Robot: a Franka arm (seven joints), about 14 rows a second.
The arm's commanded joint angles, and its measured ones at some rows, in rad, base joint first. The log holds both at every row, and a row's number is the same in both.
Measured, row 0: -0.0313, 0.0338, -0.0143, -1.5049, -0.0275, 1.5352, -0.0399
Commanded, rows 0 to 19: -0.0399, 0.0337, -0.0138, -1.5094, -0.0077, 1.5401, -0.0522; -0.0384, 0.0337, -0.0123, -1.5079, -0.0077, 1.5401, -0.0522; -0.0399, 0.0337, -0.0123, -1.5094, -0.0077, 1.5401, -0.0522; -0.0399, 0.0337, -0.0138, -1.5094, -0.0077, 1.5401, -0.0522; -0.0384, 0.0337, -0.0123, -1.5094, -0.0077, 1.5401, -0.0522; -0.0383, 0.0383, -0.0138, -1.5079, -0.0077, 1.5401, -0.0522; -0.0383, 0.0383, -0.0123, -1.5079, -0.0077, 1.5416, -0.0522; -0.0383, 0.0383, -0.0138, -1.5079, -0.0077, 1.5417, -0.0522; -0.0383, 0.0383, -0.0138, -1.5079, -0.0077, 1.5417, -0.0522; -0.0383, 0.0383, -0.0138, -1.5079, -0.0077, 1.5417, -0.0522; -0.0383, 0.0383, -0.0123, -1.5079, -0.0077, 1.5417, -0.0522; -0.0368, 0.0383, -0.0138, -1.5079, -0.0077, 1.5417, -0.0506; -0.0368, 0.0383, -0.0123, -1.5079, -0.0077, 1.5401, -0.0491; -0.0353, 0.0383, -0.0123, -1.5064, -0.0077, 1.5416, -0.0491; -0.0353, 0.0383, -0.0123, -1.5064, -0.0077, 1.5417, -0.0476; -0.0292, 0.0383, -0.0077, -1.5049, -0.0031, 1.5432, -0.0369; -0.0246, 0.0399, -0.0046, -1.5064, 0.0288, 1.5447, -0.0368; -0.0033, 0.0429, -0.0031, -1.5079, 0.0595, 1.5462, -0.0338; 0.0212, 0.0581, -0.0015, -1.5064, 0.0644, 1.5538, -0.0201; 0.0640, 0.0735, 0.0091, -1.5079, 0.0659, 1.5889, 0.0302
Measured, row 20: 0.0035, 0.0447, -0.0020, -1.5067, 0.0438, 1.5476, -0.0312
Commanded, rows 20 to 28: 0.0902, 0.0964, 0.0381, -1.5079, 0.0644, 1.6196, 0.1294; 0.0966, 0.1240, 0.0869, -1.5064, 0.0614, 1.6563, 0.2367; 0.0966, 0.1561, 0.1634, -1.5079, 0.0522, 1.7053, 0.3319; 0.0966, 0.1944, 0.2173, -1.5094, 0.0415, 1.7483, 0.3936; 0.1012, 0.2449, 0.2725, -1.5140, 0.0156, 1.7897, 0.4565; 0.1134, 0.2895, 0.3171, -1.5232, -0.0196, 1.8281, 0.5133; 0.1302, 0.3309, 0.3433, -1.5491, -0.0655, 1.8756, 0.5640; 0.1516, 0.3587, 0.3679, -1.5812, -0.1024, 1.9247, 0.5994; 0.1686, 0.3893, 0.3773, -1.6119, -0.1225, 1.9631, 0.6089
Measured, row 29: 0.1521, 0.3373, 0.3467, -1.5634, -0.0713, 1.8980, 0.5590
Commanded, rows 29 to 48: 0.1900, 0.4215, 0.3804, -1.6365, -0.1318, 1.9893, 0.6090; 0.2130, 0.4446, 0.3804, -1.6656, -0.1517, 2.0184, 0.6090; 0.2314, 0.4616, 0.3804, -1.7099, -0.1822, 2.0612, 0.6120; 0.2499, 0.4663, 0.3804, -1.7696, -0.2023, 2.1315, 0.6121; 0.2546, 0.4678, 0.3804, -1.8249, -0.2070, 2.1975, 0.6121; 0.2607, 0.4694, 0.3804, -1.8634, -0.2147, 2.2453, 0.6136; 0.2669, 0.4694, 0.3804, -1.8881, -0.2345, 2.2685, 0.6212; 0.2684, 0.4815, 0.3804, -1.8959, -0.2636, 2.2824, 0.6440; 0.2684, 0.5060, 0.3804, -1.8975, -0.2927, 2.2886, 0.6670; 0.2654, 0.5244, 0.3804, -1.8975, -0.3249, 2.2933, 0.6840; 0.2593, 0.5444, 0.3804, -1.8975, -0.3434, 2.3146, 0.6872; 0.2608, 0.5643, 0.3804, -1.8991, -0.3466, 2.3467, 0.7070; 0.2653, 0.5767, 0.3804, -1.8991, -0.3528, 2.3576, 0.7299; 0.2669, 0.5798, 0.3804, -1.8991, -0.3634, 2.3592, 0.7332; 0.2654, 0.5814, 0.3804, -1.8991, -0.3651, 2.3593, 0.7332; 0.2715, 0.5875, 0.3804, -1.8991, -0.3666, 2.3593, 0.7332; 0.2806, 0.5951, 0.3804, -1.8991, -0.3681, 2.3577, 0.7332; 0.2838, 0.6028, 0.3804, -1.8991, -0.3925, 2.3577, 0.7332; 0.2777, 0.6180, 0.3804, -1.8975, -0.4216, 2.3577, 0.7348; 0.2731, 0.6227, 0.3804, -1.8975, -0.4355, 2.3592, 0.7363
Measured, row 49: 0.2800, 0.6021, 0.3727, -1.8952, -0.3820, 2.3533, 0.7035
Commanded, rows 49 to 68: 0.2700, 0.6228, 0.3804, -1.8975, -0.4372, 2.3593, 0.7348; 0.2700, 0.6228, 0.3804, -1.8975, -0.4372, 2.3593, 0.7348; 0.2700, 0.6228, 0.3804, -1.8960, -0.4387, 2.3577, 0.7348; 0.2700, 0.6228, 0.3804, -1.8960, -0.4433, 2.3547, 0.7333; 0.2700, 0.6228, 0.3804, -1.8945, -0.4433, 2.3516, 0.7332; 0.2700, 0.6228, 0.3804, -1.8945, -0.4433, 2.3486, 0.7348; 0.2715, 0.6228, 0.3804, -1.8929, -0.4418, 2.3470, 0.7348; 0.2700, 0.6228, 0.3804, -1.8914, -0.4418, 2.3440, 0.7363; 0.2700, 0.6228, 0.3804, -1.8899, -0.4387, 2.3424, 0.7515; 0.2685, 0.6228, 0.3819, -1.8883, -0.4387, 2.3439, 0.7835; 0.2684, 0.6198, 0.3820, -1.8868, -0.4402, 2.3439, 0.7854; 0.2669, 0.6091, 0.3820, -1.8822, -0.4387, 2.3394, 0.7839; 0.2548, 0.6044, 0.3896, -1.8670, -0.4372, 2.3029, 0.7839; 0.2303, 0.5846, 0.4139, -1.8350, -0.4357, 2.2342, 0.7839; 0.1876, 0.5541, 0.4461, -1.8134, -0.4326, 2.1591, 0.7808; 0.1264, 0.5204, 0.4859, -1.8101, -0.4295, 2.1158, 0.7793; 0.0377, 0.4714, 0.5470, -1.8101, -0.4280, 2.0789, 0.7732; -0.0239, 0.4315, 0.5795, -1.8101, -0.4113, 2.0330, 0.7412; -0.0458, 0.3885, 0.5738, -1.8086, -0.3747, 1.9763, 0.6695; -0.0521, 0.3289, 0.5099, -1.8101, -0.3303, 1.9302, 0.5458
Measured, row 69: 0.0070, 0.4594, 0.5349, -1.7634, -0.3968, 1.9979, 0.6871
